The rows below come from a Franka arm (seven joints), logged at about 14 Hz.
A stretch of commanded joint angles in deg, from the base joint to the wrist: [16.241 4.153 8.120 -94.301 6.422 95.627 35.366]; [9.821 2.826 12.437 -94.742 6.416 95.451 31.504]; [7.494 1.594 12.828 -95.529 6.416 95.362 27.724]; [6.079 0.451 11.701 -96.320 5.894 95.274 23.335]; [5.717 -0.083 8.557 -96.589 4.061 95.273 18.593]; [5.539 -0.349 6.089 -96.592 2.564 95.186 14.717]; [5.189 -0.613 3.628 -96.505 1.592 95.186 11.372]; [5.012 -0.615 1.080 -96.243 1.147 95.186 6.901]
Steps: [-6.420 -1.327 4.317 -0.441 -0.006 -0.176 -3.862]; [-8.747 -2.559 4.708 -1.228 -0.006 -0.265 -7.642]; [-10.162 -3.702 3.581 -2.019 -0.528 -0.353 -12.031]; [-10.524 -4.236 0.437 -2.288 -2.361 -0.354 -16.773]; [-10.702 -4.502 -2.031 -2.291 -3.858 -0.441 -20.649]; [-11.052 -4.766 -4.492 -2.204 -4.830 -0.441 -23.994]; [-11.229 -4.768 -7.040 -1.942 -5.275 -0.441 -28.465]
